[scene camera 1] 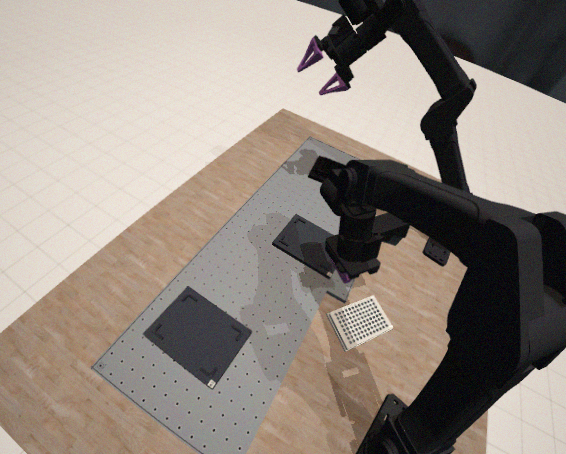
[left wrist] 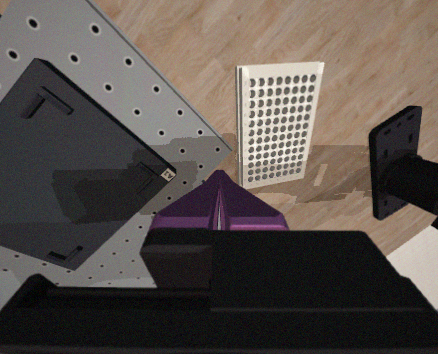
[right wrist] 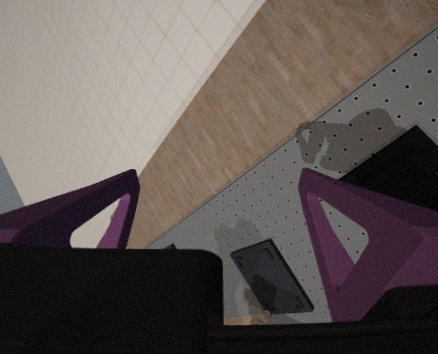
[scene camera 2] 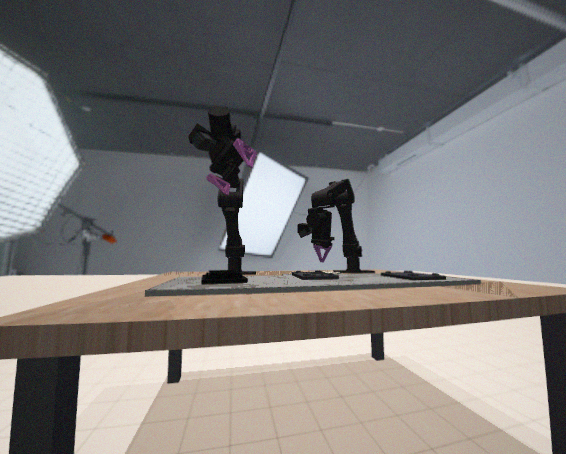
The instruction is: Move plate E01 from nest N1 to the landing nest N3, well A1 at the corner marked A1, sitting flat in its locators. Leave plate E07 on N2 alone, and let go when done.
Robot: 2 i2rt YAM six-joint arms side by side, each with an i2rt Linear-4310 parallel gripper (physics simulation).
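Observation:
A white many-welled plate (scene camera 1: 360, 322) (left wrist: 275, 130) lies on the wood beside the pegboard; its label is not legible. A dark nest with corner locators (scene camera 1: 197, 335) (scene camera 2: 412, 275) and a middle nest (scene camera 1: 291, 239) (scene camera 2: 315, 275) (left wrist: 30, 165) (right wrist: 257, 257) show no plate on them; their numbers are not readable. A black block (scene camera 1: 322, 169) (scene camera 2: 224, 277) (right wrist: 407, 165) sits at the board's far end, partly hidden in scene camera 1. My left gripper (scene camera 1: 346, 278) (scene camera 2: 322, 261) (left wrist: 219, 176) is shut and empty, above the table between middle nest and white plate. My right gripper (scene camera 1: 309, 82) (scene camera 2: 239, 179) (right wrist: 219, 177) is open and empty, high up.
The grey pegboard (scene camera 1: 225, 265) (left wrist: 112, 55) (right wrist: 280, 185) lies on the wooden table (scene camera 1: 65, 320) (scene camera 2: 125, 305). An A1 tag (left wrist: 168, 173) marks the middle nest's corner; another tag (scene camera 1: 211, 384) is on the nearer nest. A dark arm base (scene camera 1: 436, 251) (left wrist: 380, 185) stands beyond the white plate.

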